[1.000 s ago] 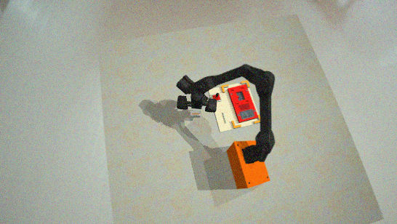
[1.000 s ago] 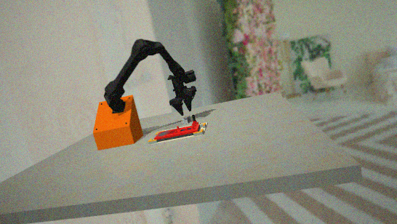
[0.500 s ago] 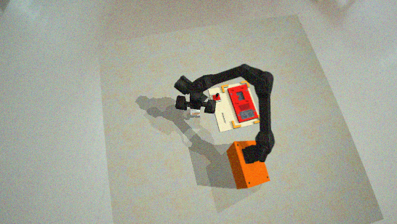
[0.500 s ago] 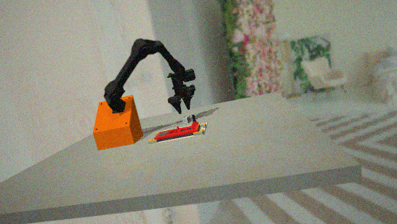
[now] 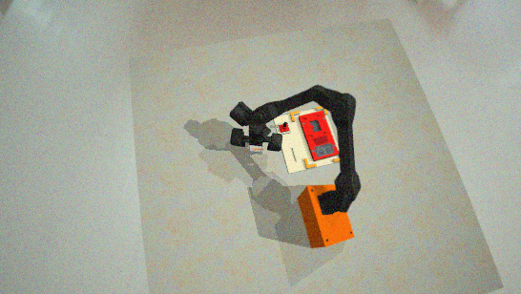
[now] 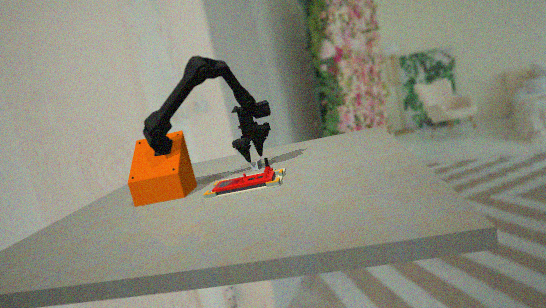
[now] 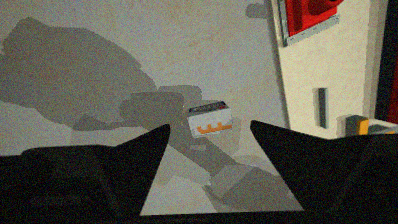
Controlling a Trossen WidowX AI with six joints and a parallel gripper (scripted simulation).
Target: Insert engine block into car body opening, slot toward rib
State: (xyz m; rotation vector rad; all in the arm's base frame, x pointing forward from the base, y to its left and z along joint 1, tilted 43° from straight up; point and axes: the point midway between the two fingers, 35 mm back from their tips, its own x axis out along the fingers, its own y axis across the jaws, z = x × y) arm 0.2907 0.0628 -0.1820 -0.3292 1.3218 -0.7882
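Now: the engine block 30 mm below my gripper tip. From my gripper tip the other things lie so: cream base plate 20 mm ahead, 230 mm to the right, 30 mm below; then black peg 70 mm ahead, 130 mm to the right, 10 mm below.
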